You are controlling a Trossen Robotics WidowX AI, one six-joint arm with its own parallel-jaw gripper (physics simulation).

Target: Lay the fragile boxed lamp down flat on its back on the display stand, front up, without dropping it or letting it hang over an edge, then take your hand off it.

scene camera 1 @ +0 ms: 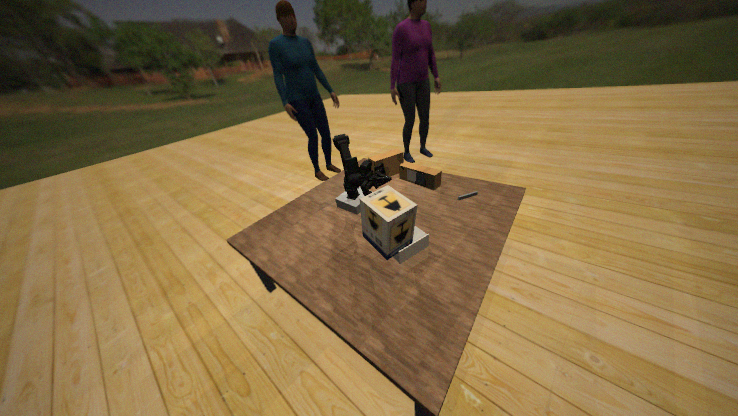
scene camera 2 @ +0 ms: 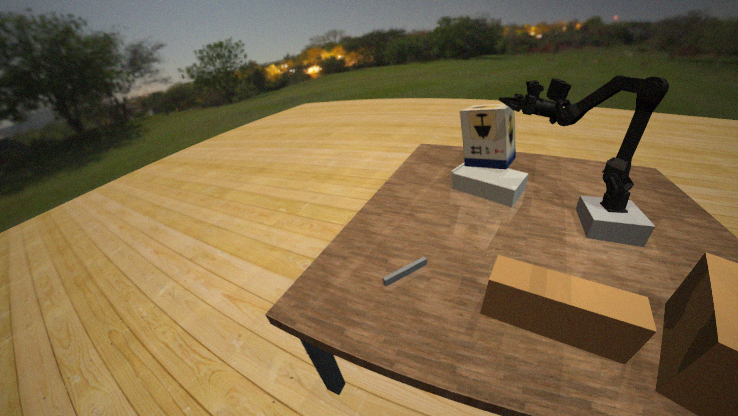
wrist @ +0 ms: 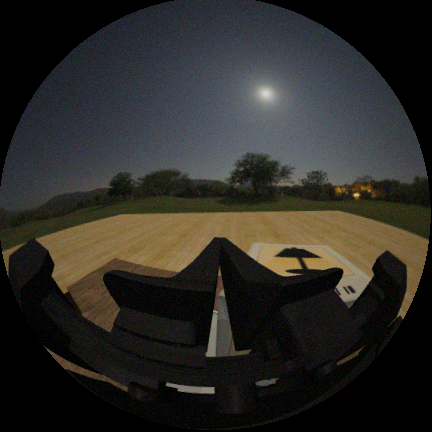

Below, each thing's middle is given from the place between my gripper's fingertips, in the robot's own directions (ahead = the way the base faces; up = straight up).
My gripper is now 1 cm short of the boxed lamp (scene camera 2: 488, 131), 10 cm to the left of it and 16 cm above it. Round my hand: white display stand (scene camera 2: 502, 186) (1 cm ahead, 31 cm below).
